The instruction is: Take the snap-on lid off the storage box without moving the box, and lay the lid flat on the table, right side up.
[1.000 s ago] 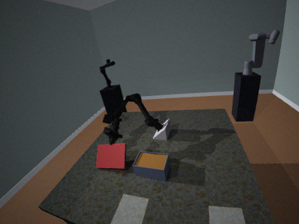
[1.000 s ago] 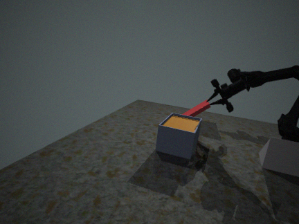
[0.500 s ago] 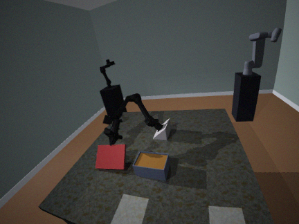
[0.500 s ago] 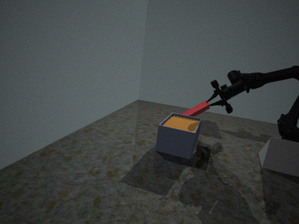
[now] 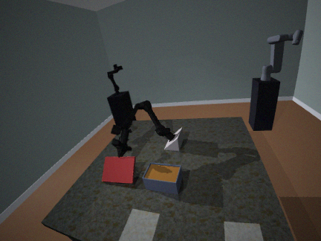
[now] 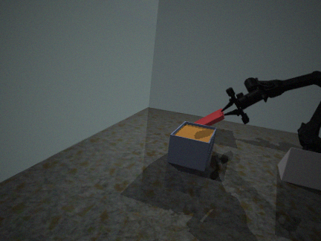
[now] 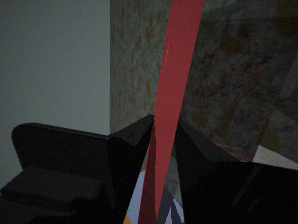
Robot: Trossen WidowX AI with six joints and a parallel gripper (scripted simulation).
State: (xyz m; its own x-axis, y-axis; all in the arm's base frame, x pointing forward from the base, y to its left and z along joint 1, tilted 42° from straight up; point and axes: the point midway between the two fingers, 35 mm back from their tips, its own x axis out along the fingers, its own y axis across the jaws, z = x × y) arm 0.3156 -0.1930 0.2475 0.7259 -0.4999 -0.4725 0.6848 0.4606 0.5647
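Right now my gripper tip is 70 mm short of the lid, 50 mm above it and 10 mm to the right of it. Also, from my gripper tip: storage box (330 mm to the left, 80 mm ahead, 60 mm below).
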